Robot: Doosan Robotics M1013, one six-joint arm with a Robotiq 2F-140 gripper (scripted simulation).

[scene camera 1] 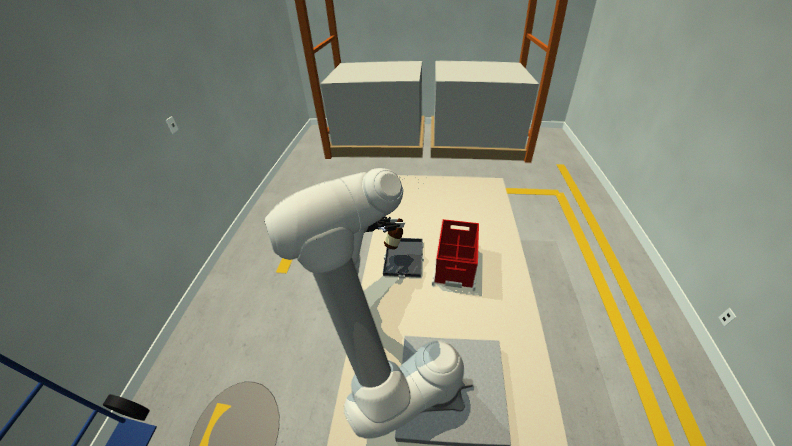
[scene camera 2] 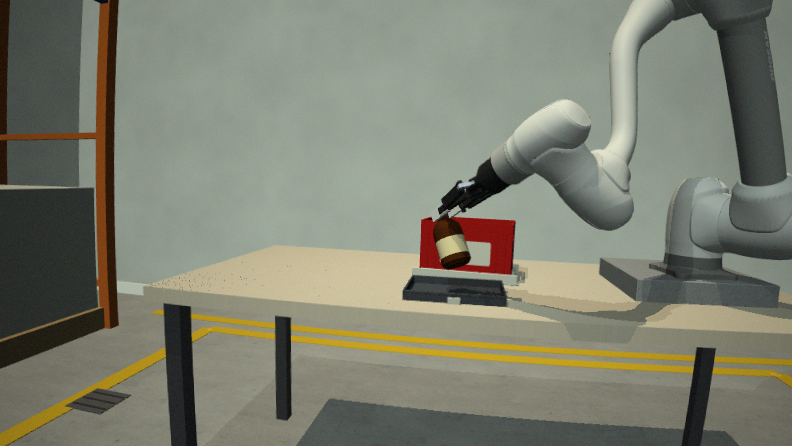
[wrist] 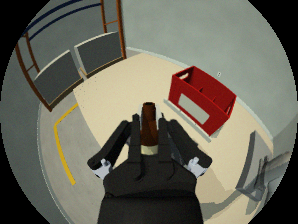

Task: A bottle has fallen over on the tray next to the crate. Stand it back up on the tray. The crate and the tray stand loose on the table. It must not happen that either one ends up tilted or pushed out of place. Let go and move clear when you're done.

Path:
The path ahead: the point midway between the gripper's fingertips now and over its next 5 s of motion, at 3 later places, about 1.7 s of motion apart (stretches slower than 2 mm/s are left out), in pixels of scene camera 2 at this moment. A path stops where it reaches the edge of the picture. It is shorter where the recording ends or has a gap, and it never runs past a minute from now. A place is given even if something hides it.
My gripper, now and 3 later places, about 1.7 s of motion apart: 438, 217; 438, 215; 438, 220; 437, 238

